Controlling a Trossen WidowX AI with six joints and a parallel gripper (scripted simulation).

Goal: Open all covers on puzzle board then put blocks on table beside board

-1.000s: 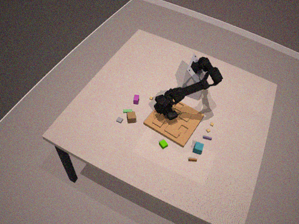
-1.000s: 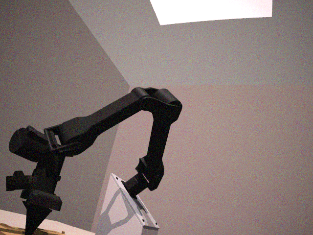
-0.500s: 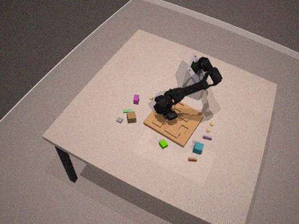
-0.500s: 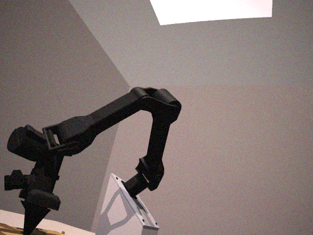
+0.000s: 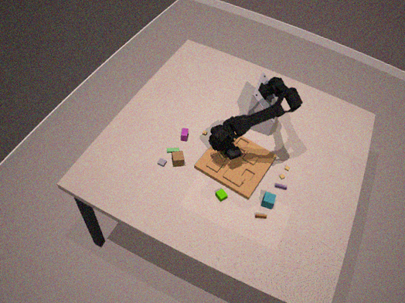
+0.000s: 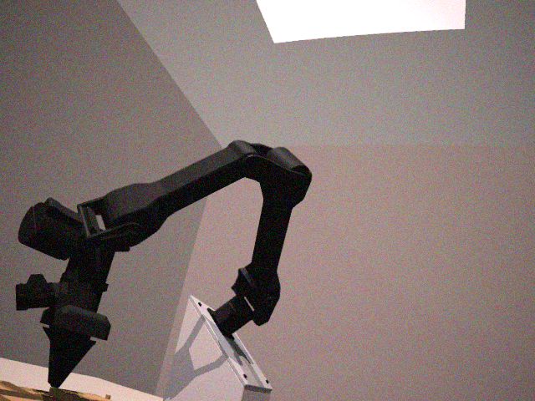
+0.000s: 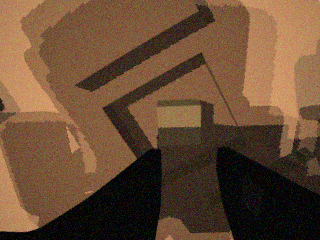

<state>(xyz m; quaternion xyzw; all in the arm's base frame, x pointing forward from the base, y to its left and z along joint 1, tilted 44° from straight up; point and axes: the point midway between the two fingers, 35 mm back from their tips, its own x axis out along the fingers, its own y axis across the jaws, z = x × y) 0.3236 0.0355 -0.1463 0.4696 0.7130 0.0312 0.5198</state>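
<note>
Right now the tan puzzle board is 6 cm to the left of my gripper tip and 2 cm below it. The rest, counted from my gripper tip: magenta block 4 cm behind, 22 cm to the right, 2 cm below; brown cube 12 cm ahead, 19 cm to the right, 2 cm below; bright green cube 21 cm ahead, 7 cm to the left, 3 cm below.
</note>
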